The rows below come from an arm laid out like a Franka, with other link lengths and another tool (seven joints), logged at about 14 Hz.
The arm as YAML. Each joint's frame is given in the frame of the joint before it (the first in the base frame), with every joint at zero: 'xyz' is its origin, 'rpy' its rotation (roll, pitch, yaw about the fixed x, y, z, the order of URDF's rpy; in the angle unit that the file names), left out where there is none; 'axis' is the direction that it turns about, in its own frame. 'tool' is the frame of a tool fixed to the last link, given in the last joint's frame.
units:
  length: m
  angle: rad
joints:
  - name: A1
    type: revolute
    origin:
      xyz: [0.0, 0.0, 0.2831]
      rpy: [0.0, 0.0, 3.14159]
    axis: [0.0, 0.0, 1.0]
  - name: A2
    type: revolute
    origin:
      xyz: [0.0, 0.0, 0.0]
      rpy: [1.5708, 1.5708, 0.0]
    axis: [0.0, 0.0, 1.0]
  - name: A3
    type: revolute
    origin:
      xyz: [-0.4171, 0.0, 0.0]
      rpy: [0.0, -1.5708, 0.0]
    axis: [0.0, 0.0, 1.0]
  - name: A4
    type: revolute
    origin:
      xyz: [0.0, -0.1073, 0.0]
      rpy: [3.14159, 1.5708, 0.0]
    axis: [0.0, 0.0, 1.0]
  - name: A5
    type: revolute
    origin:
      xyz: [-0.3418, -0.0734, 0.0]
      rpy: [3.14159, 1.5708, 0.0]
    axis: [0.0, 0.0, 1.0]
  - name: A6
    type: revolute
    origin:
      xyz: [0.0, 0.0, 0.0]
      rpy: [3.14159, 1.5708, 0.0]
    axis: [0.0, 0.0, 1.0]
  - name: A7
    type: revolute
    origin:
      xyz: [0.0, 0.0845, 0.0]
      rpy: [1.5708, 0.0, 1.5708]
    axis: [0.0, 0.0, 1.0]
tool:
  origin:
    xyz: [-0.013, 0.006, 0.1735]
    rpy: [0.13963, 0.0, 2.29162]
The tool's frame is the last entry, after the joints.
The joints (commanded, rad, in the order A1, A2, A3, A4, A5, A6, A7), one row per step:
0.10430 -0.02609 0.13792 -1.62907 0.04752 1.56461 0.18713
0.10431 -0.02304 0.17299 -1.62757 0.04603 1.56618 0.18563
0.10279 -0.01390 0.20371 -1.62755 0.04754 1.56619 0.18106
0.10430 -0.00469 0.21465 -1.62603 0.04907 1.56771 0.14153
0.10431 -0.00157 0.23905 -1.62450 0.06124 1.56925 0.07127
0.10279 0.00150 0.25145 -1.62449 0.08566 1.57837 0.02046
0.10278 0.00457 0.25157 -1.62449 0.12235 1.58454 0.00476
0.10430 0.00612 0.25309 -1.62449 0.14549 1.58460 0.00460
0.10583 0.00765 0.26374 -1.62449 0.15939 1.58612 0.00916
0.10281 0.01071 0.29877 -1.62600 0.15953 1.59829 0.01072
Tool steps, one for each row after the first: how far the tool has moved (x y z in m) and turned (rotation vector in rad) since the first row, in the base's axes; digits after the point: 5 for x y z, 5 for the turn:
-0.00334 0.01727 -0.00089 -0.00176 -0.00045 0.03655
-0.00506 0.03205 -0.00547 -0.00139 0.00882 0.07026
-0.00368 0.03831 -0.00939 0.00238 0.01425 0.12203
-0.00659 0.05157 -0.01024 0.01871 0.01508 0.21590
-0.00710 0.06084 -0.01109 0.04757 0.01266 0.27562
-0.00720 0.06710 -0.01180 0.08585 0.01647 0.28865
-0.00869 0.07234 -0.01217 0.10860 0.02289 0.29028
-0.01134 0.08055 -0.01253 0.12223 0.02697 0.29676
-0.01548 0.09639 -0.01383 0.12475 0.02178 0.32568

